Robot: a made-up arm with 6 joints. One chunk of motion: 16 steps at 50 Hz.
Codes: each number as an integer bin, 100 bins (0 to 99) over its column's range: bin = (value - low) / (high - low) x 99, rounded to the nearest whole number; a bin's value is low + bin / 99 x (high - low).
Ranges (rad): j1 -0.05..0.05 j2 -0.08..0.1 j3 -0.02..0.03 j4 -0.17..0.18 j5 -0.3..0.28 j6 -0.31..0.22
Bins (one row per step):
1: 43 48 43 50 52 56
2: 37 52 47 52 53 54
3: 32 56 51 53 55 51
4: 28 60 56 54 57 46
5: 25 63 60 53 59 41
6: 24 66 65 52 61 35
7: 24 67 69 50 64 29
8: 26 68 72 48 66 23
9: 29 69 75 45 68 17
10: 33 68 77 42 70 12
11: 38 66 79 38 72 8
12: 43 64 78 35 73 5
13: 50 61 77 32 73 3
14: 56 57 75 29 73 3
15: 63 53 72 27 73 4
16: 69 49 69 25 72 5
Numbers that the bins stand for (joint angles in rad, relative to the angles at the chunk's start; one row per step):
1: -0.0066 0.0073 0.0017 0.0068 0.0046 -0.0102
2: -0.0126 0.0145 0.0037 0.0138 0.0105 -0.0209
3: -0.0177 0.0218 0.0058 0.0174 0.0222 -0.0370
4: -0.0217 0.0291 0.0083 0.0209 0.0339 -0.0637
5: -0.0247 0.0345 0.0103 0.0174 0.0457 -0.0905
6: -0.0258 0.0400 0.0128 0.0138 0.0574 -0.1226
7: -0.0258 0.0418 0.0148 0.0068 0.0749 -0.1547
8: -0.0237 0.0436 0.0164 -0.0003 0.0867 -0.1869
9: -0.0207 0.0455 0.0179 -0.0109 0.0984 -0.2190
10: -0.0167 0.0436 0.0189 -0.0215 0.1101 -0.2458
11: -0.0116 0.0400 0.0199 -0.0357 0.1218 -0.2672
12: -0.0066 0.0364 0.0194 -0.0463 0.1277 -0.2832
13: 0.0005 0.0309 0.0189 -0.0569 0.1277 -0.2939
14: 0.0066 0.0236 0.0179 -0.0675 0.1277 -0.2939
15: 0.0136 0.0164 0.0164 -0.0745 0.1277 -0.2886
16: 0.0197 0.0091 0.0148 -0.0816 0.1218 -0.2832

